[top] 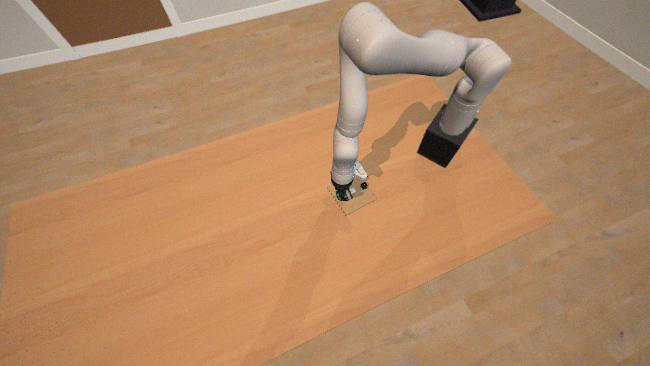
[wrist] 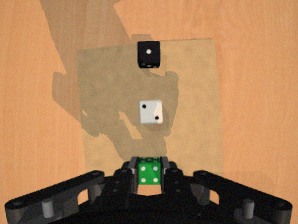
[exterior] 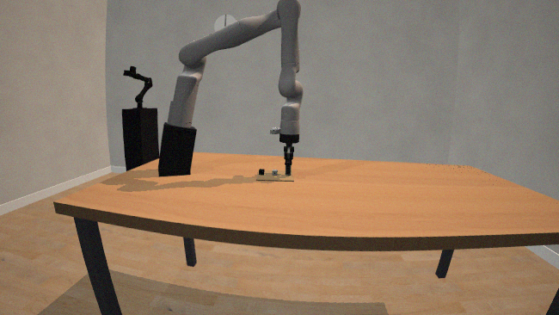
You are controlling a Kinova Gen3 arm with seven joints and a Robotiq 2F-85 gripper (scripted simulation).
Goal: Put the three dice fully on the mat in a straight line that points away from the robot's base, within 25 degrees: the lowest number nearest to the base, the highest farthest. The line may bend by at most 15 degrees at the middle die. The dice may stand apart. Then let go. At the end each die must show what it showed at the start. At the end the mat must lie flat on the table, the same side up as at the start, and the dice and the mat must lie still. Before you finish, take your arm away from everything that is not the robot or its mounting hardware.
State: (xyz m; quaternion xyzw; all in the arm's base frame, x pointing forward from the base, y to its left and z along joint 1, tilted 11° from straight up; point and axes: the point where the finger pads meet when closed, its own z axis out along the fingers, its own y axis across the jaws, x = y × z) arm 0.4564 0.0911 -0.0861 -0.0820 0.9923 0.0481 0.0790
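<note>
My hand is 10 mm above the green die. Round my hand: white die (50 mm behind, 10 mm to the right, 20 mm below); black die (100 mm behind, 20 mm to the right, 20 mm below); tan mat (50 mm behind, 10 mm to the right, 30 mm below).
</note>
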